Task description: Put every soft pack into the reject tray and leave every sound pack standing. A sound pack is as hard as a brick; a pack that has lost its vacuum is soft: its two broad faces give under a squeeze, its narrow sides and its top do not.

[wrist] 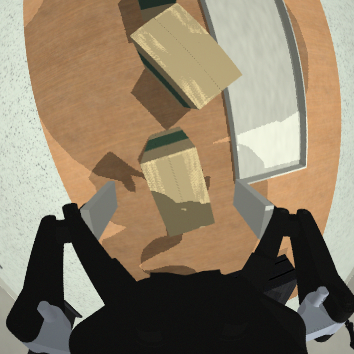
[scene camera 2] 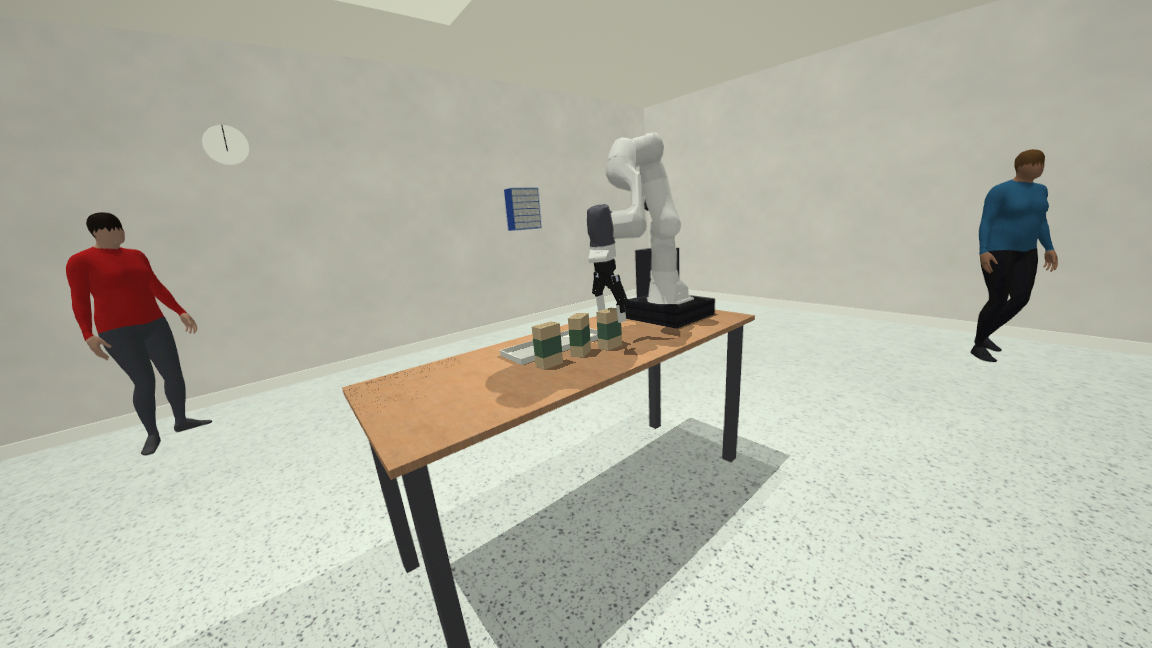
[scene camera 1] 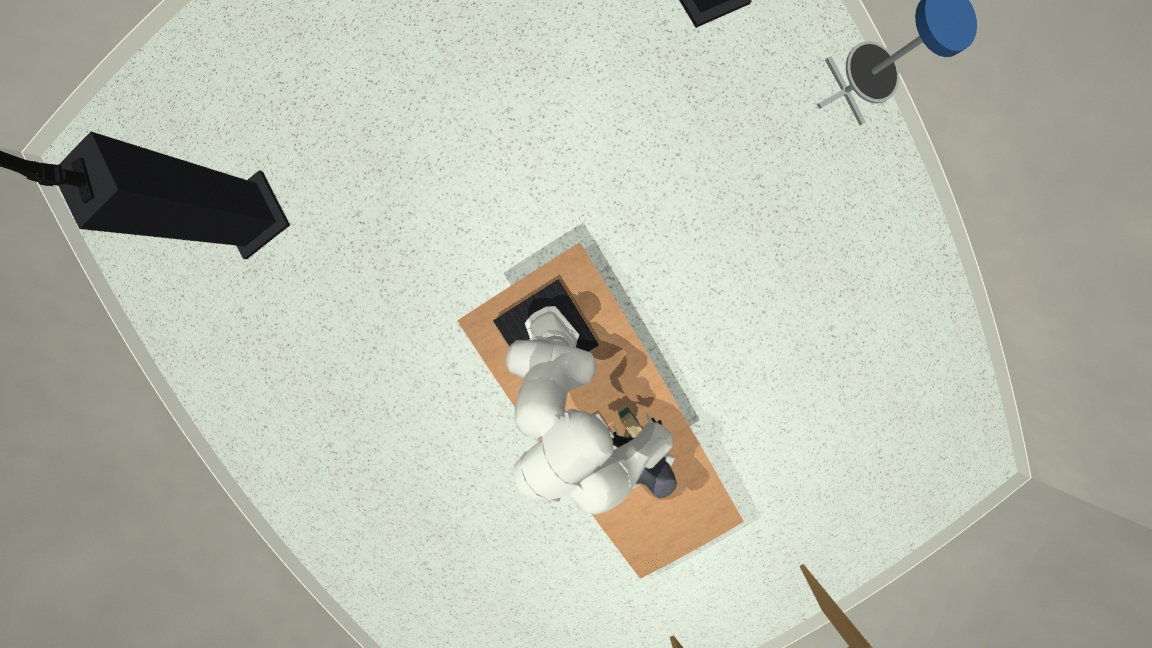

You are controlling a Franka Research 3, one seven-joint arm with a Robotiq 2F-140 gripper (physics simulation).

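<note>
Three tan packs with dark green bands stand upright on the table. The pack nearest the arm's base [scene camera 1: 627, 415] [scene camera 2: 609, 332] [wrist: 177, 187] has my open, empty gripper [scene camera 2: 610, 309] [wrist: 177, 205] above it. In the wrist view its top shows between the two spread fingertips, with a gap on each side. The middle pack [scene camera 2: 579, 336] [wrist: 187, 55] stands turned at an angle beside the tray. The far pack [scene camera 2: 547, 346] [wrist: 157, 4] shows in part at the wrist view's top edge. The reject tray [scene camera 2: 523, 353] [wrist: 260, 75] is grey-rimmed; its visible part holds no pack. Softness cannot be seen.
The wooden table [scene camera 1: 668, 523] [scene camera 2: 435, 411] carries the arm's black base [scene camera 1: 513, 328] [scene camera 2: 670, 312] at one end. The tray's near corner is close to the right fingertip in the wrist view. Two people [scene camera 2: 120, 282] [scene camera 2: 1016, 217] are on the floor away from the table.
</note>
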